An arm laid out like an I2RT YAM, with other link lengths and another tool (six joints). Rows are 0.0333 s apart.
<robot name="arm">
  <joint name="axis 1" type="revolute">
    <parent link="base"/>
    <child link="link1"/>
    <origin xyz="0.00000 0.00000 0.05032"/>
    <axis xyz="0 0 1"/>
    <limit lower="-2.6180" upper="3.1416"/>
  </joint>
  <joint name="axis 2" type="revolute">
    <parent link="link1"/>
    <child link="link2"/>
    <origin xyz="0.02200 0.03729 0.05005"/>
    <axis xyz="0 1 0"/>
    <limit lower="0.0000" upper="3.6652"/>
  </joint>
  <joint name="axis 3" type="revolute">
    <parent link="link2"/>
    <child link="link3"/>
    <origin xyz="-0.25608 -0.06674 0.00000"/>
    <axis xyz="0 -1 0"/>
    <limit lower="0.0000" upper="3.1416"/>
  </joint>
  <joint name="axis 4" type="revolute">
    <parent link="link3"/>
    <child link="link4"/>
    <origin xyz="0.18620 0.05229 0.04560"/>
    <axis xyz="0 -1 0"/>
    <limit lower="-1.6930" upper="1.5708"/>
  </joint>
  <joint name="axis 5" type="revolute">
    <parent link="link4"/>
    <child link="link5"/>
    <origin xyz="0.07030 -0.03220 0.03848"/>
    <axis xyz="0 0 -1"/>
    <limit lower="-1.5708" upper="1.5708"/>
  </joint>
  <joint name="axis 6" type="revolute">
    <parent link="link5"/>
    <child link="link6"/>
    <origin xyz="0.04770 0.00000 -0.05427"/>
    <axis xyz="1 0 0"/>
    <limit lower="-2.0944" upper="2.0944"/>
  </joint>
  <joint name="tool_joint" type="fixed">
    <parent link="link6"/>
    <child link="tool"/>
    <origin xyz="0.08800 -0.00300 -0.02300" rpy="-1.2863 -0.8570 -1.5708"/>
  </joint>
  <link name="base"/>
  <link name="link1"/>
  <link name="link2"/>
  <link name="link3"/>
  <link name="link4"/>
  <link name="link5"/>
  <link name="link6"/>
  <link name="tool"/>
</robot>
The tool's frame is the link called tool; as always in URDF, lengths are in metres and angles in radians.
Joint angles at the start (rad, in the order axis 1, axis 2, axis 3, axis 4, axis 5, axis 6): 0.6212, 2.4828, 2.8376, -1.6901, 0.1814, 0.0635
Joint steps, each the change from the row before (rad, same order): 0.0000, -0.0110, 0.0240, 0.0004, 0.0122, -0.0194; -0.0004, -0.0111, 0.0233, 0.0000, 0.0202, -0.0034; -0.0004, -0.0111, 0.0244, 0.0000, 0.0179, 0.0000; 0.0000, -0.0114, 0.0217, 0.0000, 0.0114, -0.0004; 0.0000, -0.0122, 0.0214, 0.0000, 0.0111, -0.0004; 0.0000, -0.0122, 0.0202, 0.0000, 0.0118, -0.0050; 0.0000, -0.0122, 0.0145, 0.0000, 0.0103, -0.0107; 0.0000, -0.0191, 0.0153, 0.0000, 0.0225, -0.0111; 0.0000, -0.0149, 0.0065, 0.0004, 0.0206, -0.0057; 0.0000, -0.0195, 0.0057, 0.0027, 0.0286, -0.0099; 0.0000, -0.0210, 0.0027, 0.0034, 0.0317, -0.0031; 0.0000, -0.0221, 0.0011, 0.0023, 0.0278, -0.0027; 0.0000, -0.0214, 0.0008, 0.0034, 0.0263, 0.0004; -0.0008, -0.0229, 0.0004, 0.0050, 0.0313, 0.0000; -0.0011, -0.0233, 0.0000, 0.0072, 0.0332, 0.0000
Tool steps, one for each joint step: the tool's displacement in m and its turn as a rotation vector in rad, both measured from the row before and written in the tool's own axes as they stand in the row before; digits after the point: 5 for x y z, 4 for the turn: 0.00500, -0.00215, -0.00714, 0.0154, 0.0286, -0.0217; 0.00554, -0.00127, -0.00737, 0.0083, 0.0379, -0.0070; 0.00552, -0.00155, -0.00743, 0.0105, 0.0383, -0.0026; 0.00468, -0.00196, -0.00703, 0.0137, 0.0321, -0.0017; 0.00478, -0.00198, -0.00729, 0.0142, 0.0323, -0.0012; 0.00488, -0.00170, -0.00720, 0.0127, 0.0306, -0.0055; 0.00425, -0.00115, -0.00653, 0.0098, 0.0239, -0.0107; 0.00629, -0.00042, -0.00961, 0.0053, 0.0376, -0.0124; 0.00465, 0.00050, -0.00692, -0.0017, 0.0283, -0.0073; 0.00631, 0.00101, -0.00867, -0.0043, 0.0369, -0.0116; 0.00650, 0.00154, -0.00892, -0.0075, 0.0401, -0.0049; 0.00610, 0.00160, -0.00905, -0.0058, 0.0365, -0.0033; 0.00606, 0.00152, -0.00859, -0.0049, 0.0365, 0.0006; 0.00717, 0.00227, -0.00911, -0.0078, 0.0418, 0.0012; 0.00785, 0.00253, -0.00907, -0.0085, 0.0447, 0.0024
